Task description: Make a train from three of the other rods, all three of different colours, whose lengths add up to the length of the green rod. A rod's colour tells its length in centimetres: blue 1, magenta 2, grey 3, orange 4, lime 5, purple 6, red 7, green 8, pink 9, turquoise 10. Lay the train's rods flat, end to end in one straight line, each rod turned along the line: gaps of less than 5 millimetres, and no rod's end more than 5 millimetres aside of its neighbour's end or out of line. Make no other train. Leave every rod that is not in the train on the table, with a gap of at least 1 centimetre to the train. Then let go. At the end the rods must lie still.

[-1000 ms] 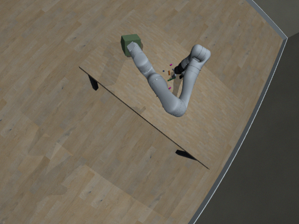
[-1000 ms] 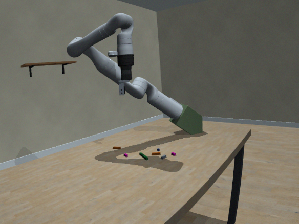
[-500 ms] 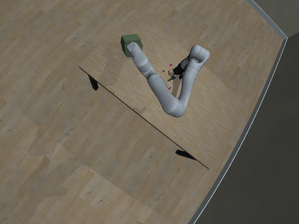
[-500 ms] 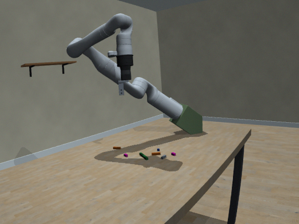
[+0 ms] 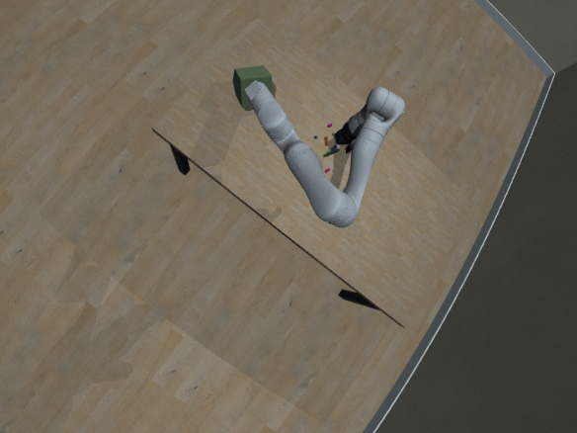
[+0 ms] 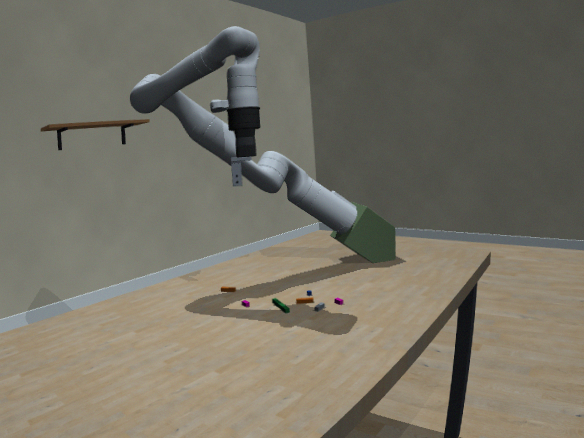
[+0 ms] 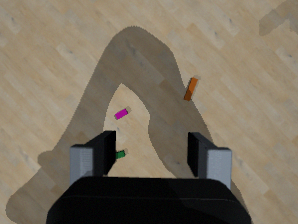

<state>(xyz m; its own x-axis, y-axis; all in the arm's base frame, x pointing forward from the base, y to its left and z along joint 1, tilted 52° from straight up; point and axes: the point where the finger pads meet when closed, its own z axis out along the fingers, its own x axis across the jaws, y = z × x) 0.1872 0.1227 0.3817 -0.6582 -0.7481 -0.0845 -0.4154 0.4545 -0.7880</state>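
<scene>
The blue rod lies 29 cm below my hand, 14 cm to the left of it and 6 cm behind it. Also, from my hand: grey rod 29 cm below, 20 cm to the left, 2 cm ahead; then green rod 29 cm below, 11 cm to the left, 3 cm ahead.
</scene>
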